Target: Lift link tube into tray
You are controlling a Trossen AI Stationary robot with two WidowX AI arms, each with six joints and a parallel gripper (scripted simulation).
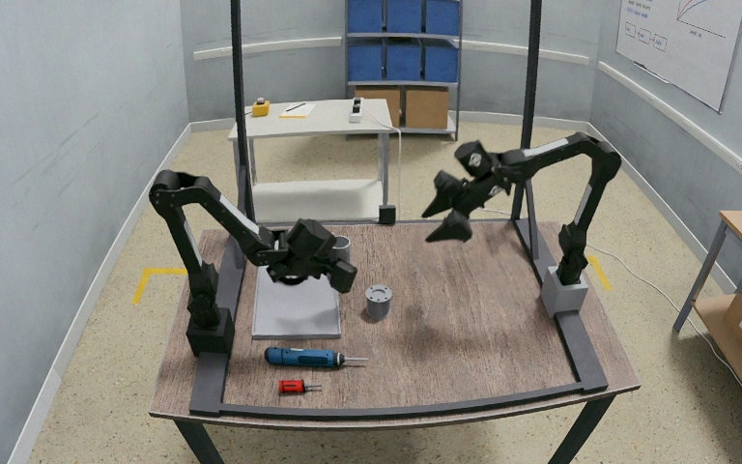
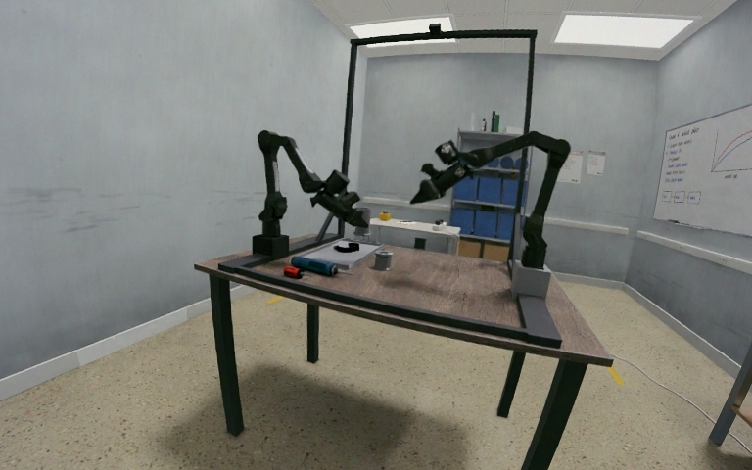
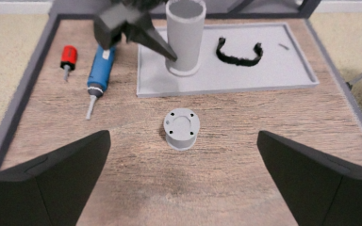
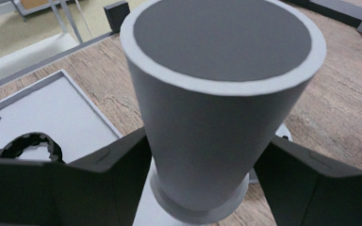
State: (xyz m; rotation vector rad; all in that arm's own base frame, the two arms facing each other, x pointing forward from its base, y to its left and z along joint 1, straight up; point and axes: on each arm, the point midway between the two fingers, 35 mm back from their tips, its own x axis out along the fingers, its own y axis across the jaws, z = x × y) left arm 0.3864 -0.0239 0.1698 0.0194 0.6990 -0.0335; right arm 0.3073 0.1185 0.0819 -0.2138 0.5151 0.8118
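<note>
Right now my right hand is 160 mm above the grey tray, 130 mm past it and 90 mm to the left of it. Round my right hand: red screwdriver (240 mm ahead, 150 mm below, 110 mm to the right); grey joint module (130 mm below, 110 mm to the left); link tube (20 mm to the left, 10 mm behind).
</note>
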